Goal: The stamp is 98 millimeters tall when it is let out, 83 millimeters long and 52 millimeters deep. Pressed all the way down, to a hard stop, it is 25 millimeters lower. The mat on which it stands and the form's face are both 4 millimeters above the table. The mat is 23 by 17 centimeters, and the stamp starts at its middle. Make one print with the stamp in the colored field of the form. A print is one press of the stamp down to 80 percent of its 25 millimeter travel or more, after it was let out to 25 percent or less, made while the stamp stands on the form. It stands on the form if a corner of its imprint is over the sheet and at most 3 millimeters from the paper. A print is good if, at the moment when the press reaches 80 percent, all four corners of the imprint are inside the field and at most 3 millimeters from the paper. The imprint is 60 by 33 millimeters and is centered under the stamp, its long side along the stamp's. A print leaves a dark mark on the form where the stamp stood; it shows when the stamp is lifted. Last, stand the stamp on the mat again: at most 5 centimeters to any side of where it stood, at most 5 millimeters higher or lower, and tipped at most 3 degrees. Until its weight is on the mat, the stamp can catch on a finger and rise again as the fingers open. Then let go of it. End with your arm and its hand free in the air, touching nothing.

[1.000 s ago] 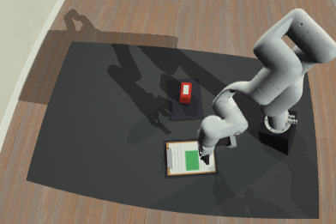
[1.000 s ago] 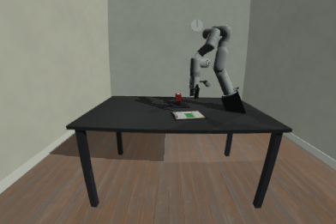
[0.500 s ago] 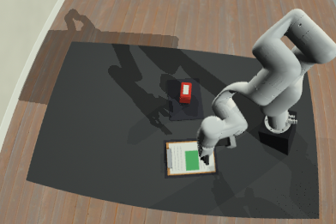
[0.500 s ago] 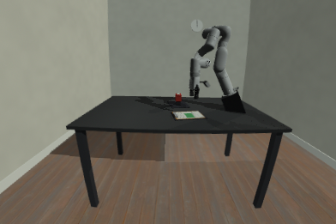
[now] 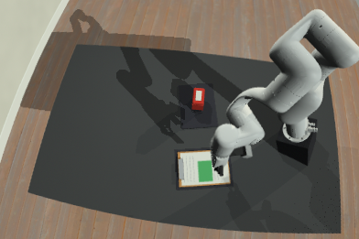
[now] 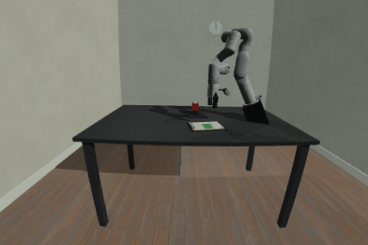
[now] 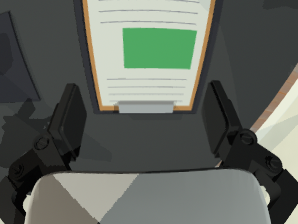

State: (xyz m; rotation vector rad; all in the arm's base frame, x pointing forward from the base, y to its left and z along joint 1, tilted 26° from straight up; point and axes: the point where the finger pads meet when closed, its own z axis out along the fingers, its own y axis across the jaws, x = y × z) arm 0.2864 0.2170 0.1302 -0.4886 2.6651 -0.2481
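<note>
My gripper is now 13 cm short of the red stamp, 27 cm to the left of it and 10 cm above it. The rest, counted from my hand: form: 5 cm ahead, 3 cm to the left, 14 cm below; then dark mat: 13 cm ahead, 27 cm to the right, 15 cm below.
</note>
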